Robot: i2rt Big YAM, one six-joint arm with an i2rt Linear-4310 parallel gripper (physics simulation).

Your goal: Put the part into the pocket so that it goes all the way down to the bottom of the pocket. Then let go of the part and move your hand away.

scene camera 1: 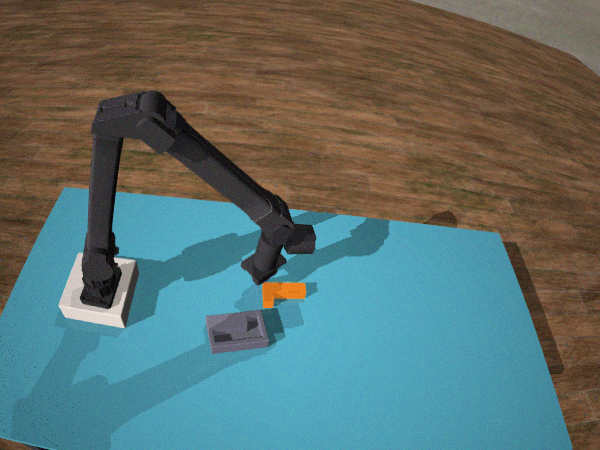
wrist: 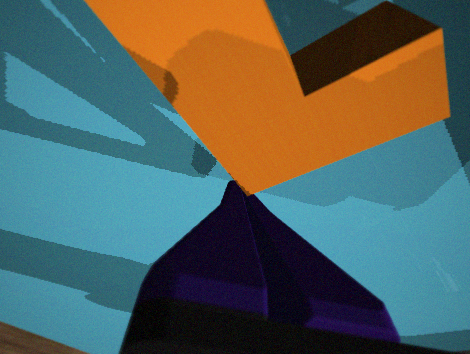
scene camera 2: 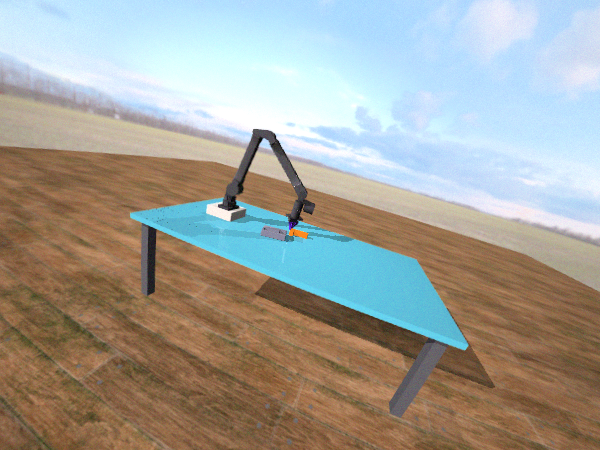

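The part is an orange L-shaped block. It lies flat on the blue table, beside the pocket block. The pocket is a recess in a grey-purple block, which does not show in the wrist view. The inside of the recess is partly in shadow. My gripper is shut with nothing between its purple fingers. In the wrist view its tips meet at the outer corner of the orange part. I cannot tell whether they touch it. In scene camera 1 the fingers are hidden under the hand.
The arm's white base block stands on the left part of the blue table. The pocket block stands between the orange part and the front table edge. Arm shadows fall across the table.
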